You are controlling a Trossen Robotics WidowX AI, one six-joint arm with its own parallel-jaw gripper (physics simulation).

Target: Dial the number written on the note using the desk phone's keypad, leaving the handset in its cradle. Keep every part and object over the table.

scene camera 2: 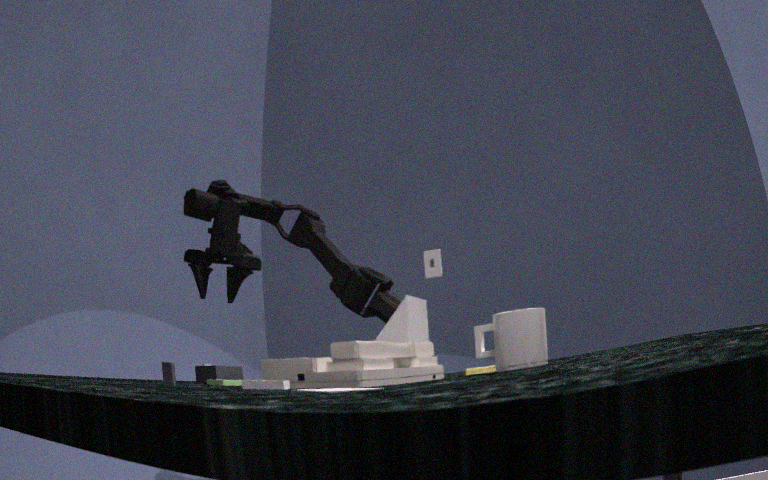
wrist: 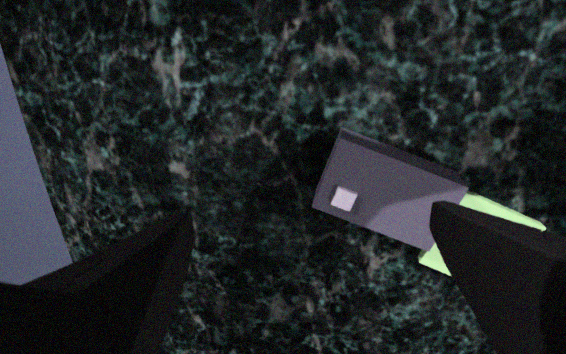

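Seen in the pictures: gripper, between the fingertips: (scene camera 2: 216,301) (wrist: 312,220); arm's base, origin of its link: (scene camera 2: 402,317).
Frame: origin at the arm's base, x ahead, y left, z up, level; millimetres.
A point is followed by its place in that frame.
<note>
A pale desk phone (scene camera 2: 396,374) @(x 369, y 120, z -113 mm) stands on the dark marbled table (scene camera 2: 509,396) @(x 831, y 347, z -127 mm) (wrist: 240,165) @(x 204, y -424, z -127 mm) in the scene view, with what looks like its handset (scene camera 2: 370,349) @(x 404, y 101, z -78 mm) lying on top. Its keypad cannot be made out. A thin white sheet (scene camera 2: 339,389) @(x 549, y 126, z -125 mm) lies in front of it, and a flat yellow piece (scene camera 2: 480,370) @(x 175, y 190, z -121 mm) lies beside the mug; no written number is readable on either. My gripper (scene camera 2: 216,300) @(x 165, y -339, z 48 mm) (wrist: 312,220) @(x 165, y -339, z 48 mm) is open and empty, pointing down, high above the table and left of the phone. The phone does not show in the wrist view.
A dark grey box (scene camera 2: 219,372) @(x 263, y -264, z -103 mm) (wrist: 390,185) @(x 212, y -298, z -91 mm) with a pale square lies beside a green slab (scene camera 2: 224,382) @(x 331, y -200, z -121 mm) (wrist: 500,212) @(x 250, y -206, z -117 mm). A small grey upright block (scene camera 2: 168,373) @(x 539, y -136, z -109 mm), a pale flat block (scene camera 2: 266,384) @(x 488, y -5, z -120 mm) and a white mug (scene camera 2: 521,339) @(x 285, y 276, z -84 mm) also stand there. The table edge shows left in the wrist view.
</note>
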